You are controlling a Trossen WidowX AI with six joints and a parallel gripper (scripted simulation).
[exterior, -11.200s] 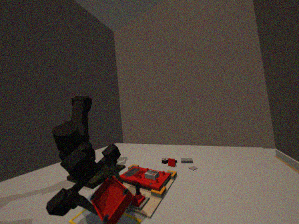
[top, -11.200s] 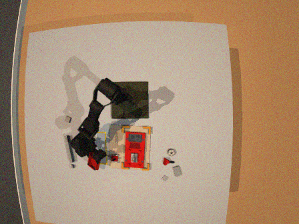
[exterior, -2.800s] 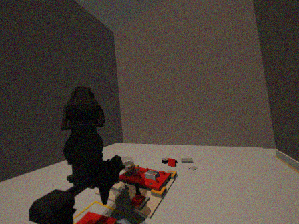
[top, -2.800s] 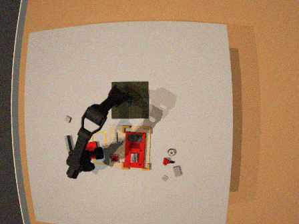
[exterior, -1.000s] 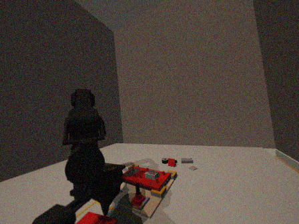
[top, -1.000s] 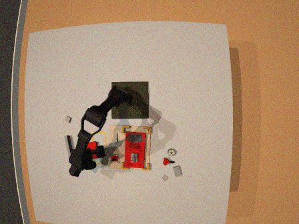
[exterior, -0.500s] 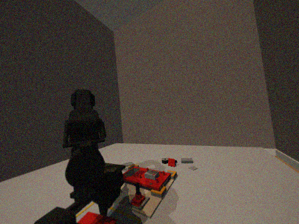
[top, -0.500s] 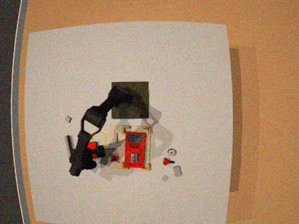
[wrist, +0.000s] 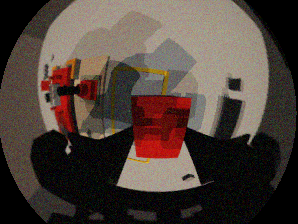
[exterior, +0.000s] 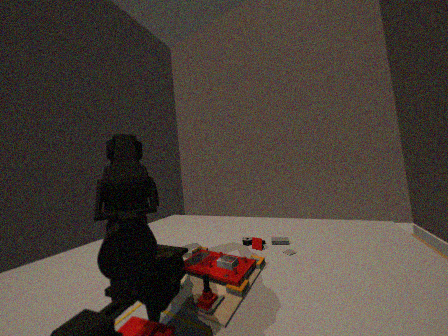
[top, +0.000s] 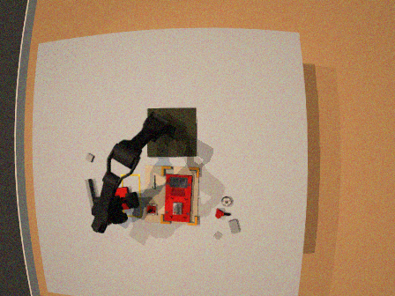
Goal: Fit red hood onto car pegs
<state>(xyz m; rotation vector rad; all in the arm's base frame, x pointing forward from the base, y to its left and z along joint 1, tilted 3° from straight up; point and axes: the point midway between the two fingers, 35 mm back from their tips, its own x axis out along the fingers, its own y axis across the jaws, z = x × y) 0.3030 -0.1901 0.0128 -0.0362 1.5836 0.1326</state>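
Now: gripper tip 50 mm short of the grey engine block, 250 mm to the right of it and 10 mm below it. From my gripper tip the other things lie so: red hood (10 mm above); long grey bar (10 mm behind, 140 mm to the right, 10 mm above).
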